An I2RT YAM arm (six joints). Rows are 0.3 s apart.
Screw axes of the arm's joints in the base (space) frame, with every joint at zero. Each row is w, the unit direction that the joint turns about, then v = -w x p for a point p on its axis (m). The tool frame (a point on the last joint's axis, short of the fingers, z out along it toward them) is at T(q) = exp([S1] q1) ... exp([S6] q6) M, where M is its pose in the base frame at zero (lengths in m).
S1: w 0 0 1 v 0 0 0
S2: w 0 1 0 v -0.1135 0 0.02
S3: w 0 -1 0 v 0.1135 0 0.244
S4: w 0 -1 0 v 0.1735 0 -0.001
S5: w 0 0 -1 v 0 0.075 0
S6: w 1 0 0 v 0 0.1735 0
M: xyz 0.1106 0 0.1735 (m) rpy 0 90 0 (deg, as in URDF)
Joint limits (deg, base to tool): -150..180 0..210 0..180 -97..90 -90..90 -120..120
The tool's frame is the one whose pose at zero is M.
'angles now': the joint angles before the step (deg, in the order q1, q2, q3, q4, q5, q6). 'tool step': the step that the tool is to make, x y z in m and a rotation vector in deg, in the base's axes. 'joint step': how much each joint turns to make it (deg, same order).
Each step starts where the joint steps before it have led.
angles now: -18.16 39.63 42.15 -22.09 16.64 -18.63
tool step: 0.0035 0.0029 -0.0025 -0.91 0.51 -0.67
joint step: 1.93 0.53 -0.47 0.80 2.79 -0.09
